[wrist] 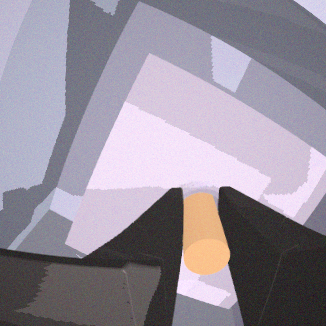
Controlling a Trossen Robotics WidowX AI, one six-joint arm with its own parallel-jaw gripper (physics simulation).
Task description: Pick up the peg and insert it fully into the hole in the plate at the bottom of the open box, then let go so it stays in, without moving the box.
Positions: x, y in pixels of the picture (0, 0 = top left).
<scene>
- my gripper: 199, 198
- orange peg: 205, 250
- plate: 174, 129
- box: 73, 73
</scene>
